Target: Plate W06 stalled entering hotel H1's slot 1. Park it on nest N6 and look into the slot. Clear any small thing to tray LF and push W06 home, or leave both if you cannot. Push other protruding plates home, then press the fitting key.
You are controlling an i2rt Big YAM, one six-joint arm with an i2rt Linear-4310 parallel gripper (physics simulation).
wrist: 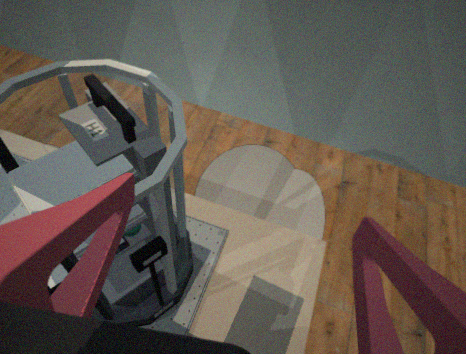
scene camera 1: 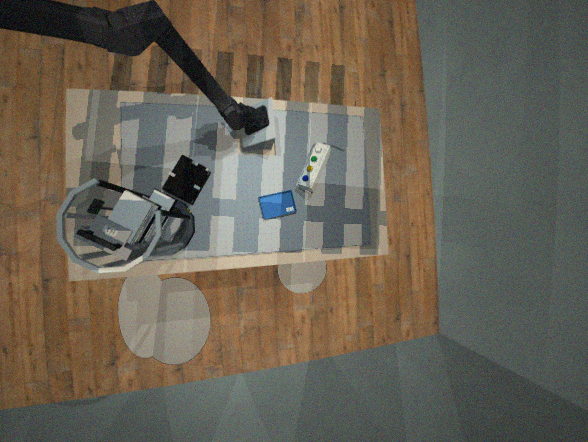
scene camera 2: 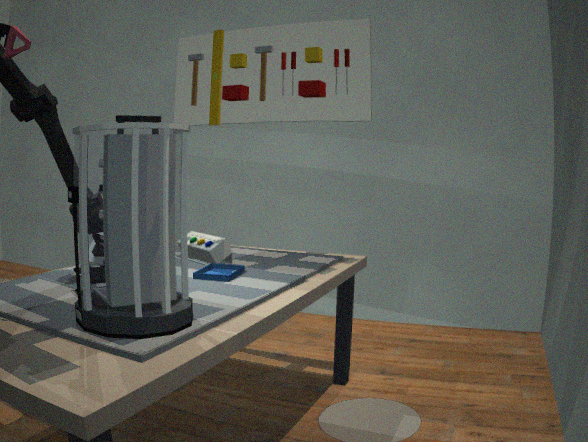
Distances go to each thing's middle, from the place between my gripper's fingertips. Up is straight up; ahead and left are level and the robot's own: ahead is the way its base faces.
Right now the round plate rack [scene camera 2: 129, 197] is 160 mm ahead of my hand, 200 mm to the left of it and 350 mm below it.
